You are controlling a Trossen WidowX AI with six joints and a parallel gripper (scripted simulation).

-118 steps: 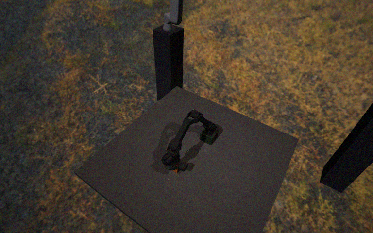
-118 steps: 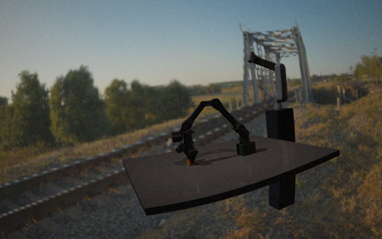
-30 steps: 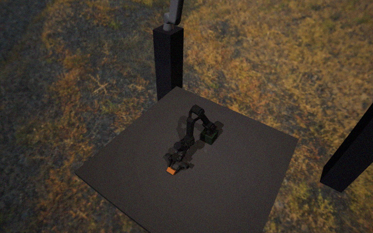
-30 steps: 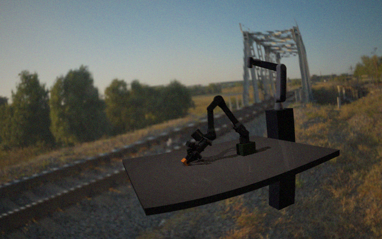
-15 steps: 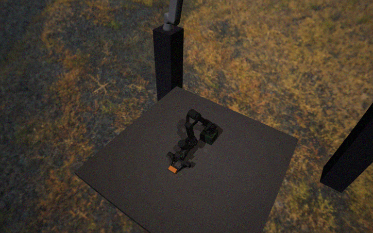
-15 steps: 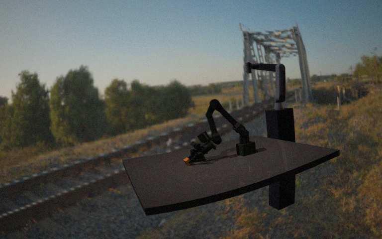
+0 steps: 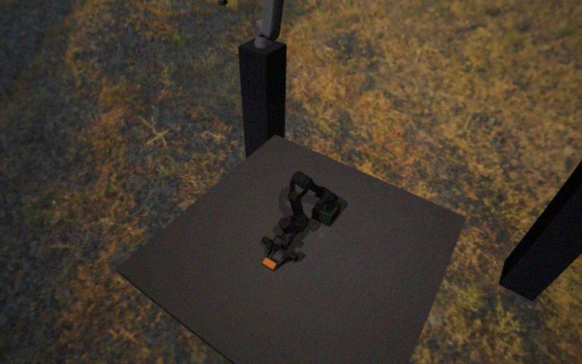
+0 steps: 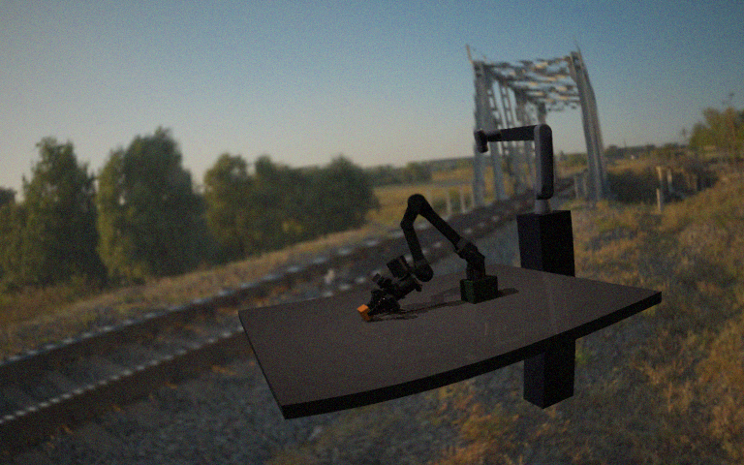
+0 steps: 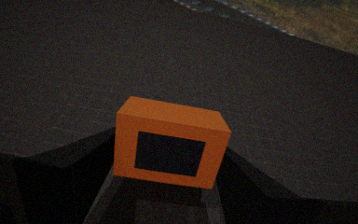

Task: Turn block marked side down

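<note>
The orange block lies 10 mm behind my gripper tip.
</note>
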